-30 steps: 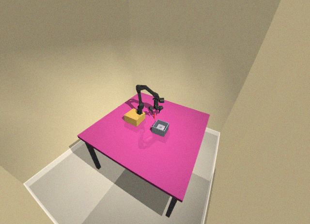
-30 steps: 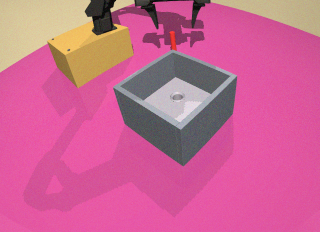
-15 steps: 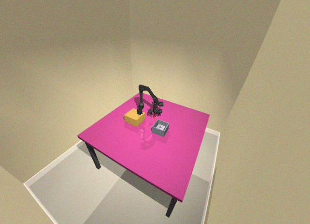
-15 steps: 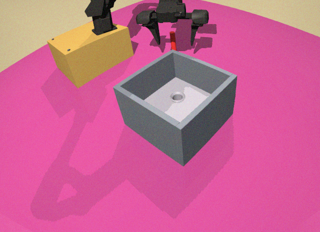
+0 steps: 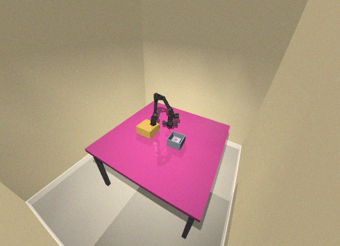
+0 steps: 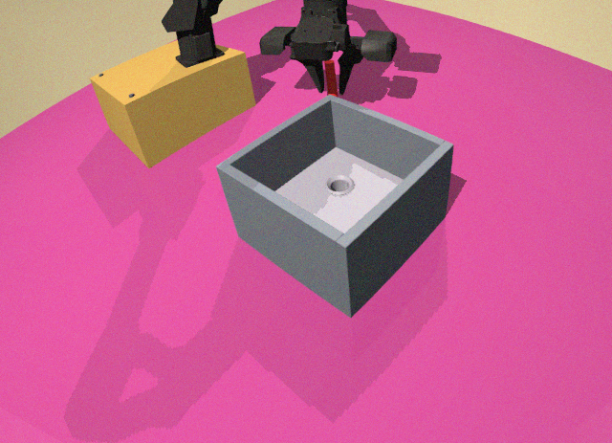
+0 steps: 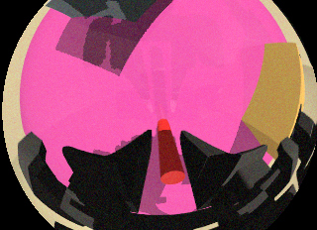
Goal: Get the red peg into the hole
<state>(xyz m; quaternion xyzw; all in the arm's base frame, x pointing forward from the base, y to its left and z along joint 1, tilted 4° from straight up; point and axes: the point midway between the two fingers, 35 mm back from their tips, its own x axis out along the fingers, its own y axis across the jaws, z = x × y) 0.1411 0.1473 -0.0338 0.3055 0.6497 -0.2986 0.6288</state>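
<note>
Now: the plate 21 cm ahead of my gripper tip, 13 cm to the right of it and 2 cm above it. Also, from my gripper tip: red peg: 1 cm above; then grey box: 21 cm ahead, 13 cm to the right.
</note>
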